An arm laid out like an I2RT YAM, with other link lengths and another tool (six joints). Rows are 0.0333 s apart.
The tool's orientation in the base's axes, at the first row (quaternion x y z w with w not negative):
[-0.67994 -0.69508 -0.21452 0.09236]
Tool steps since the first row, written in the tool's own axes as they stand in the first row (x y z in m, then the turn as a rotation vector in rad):
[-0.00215 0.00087 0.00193 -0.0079 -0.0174 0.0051]
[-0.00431 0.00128 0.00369 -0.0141 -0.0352 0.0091]
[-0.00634 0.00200 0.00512 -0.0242 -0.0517 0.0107]
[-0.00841 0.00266 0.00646 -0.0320 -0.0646 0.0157]
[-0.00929 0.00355 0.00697 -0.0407 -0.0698 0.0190]
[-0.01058 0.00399 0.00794 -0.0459 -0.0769 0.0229]
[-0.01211 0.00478 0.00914 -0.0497 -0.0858 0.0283]
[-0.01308 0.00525 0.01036 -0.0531 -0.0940 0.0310]
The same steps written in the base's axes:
[0.00130 -0.00114 -0.00247 -0.0158 -0.0047 -0.0109]
[0.00211 -0.00236 -0.00488 -0.0324 -0.0083 -0.0201]
[0.00318 -0.00360 -0.00688 -0.0478 -0.0165 -0.0286]
[0.00417 -0.00492 -0.00883 -0.0592 -0.0212 -0.0386]
[0.00518 -0.00552 -0.00950 -0.0633 -0.0276 -0.0461]
[0.00584 -0.00628 -0.01083 -0.0693 -0.0306 -0.0530]
[0.00691 -0.00717 -0.01241 -0.0770 -0.0316 -0.0609]
[0.00763 -0.00754 -0.01382 -0.0844 -0.0334 -0.0662]

